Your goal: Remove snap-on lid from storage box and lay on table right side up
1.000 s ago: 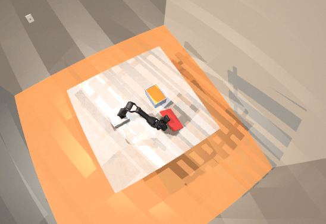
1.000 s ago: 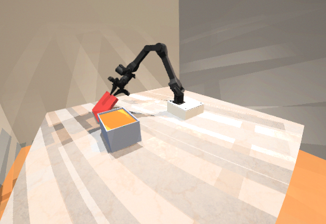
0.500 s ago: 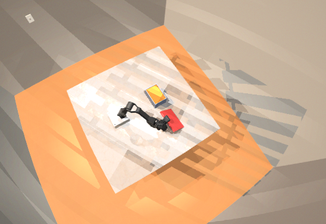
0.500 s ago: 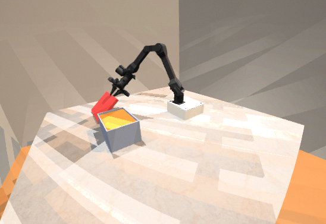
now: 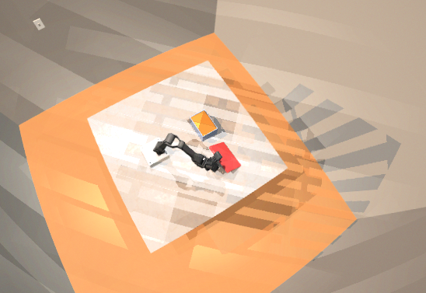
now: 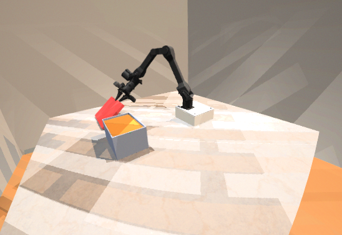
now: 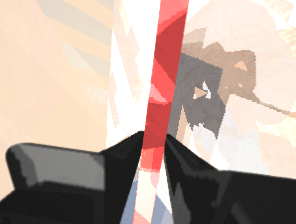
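Right now my gripper tip is 7 cm short of the red lid and 5 cm above it. From my gripper tip the other things lie so: grey-blue storage box: 10 cm ahead, 32 cm to the left, 6 cm below.
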